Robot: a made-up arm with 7 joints.
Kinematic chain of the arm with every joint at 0, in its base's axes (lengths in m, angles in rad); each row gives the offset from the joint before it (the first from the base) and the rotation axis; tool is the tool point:
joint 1: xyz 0 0 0.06 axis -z
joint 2: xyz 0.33 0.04 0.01 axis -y
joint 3: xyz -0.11 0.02 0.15 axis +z
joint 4: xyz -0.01 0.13 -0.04 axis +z
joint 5: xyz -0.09 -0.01 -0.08 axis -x
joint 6: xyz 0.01 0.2 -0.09 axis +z
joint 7: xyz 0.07 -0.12 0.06 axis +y
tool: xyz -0.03 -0.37 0
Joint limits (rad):
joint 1: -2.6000..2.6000
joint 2: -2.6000..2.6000
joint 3: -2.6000..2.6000
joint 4: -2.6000..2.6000
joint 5: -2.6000..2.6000
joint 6: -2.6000..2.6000
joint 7: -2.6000..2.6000
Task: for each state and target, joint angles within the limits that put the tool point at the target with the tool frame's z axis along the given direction. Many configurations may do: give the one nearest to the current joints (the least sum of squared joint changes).
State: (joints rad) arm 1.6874 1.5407 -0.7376 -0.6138 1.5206 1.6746 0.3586
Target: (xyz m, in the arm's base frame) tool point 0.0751 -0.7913 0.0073 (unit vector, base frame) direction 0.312 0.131 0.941
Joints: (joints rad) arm 1.3236 1.3523 -0.3899 -0.6557 1.5920 2.1152 -0.3255
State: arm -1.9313 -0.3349 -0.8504 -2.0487 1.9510 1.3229 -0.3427
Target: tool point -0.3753 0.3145 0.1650 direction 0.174 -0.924 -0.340
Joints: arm -1.2006 -0.5911 -1.3178 -2.6000 2.4213 1.2993 -0.0372
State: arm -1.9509 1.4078 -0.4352 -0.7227 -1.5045 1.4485 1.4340
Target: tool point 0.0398 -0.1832 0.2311 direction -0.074 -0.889 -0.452
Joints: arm -1.7484 1.6138 -0.2929 -0.5144 -1.4335 2.0587 1.3081
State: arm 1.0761 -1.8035 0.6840 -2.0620 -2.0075 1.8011 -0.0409
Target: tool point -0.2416 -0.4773 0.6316 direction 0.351 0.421 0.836
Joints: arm 1.7034 -1.2772 0.6376 -2.3883 -2.2402 1.8351 0.4789
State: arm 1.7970 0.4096 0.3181 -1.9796 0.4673 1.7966 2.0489
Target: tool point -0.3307 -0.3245 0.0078 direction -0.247 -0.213 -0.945
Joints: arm 1.9670 0.2615 0.4847 -1.6977 0.6655 1.3255 2.4775
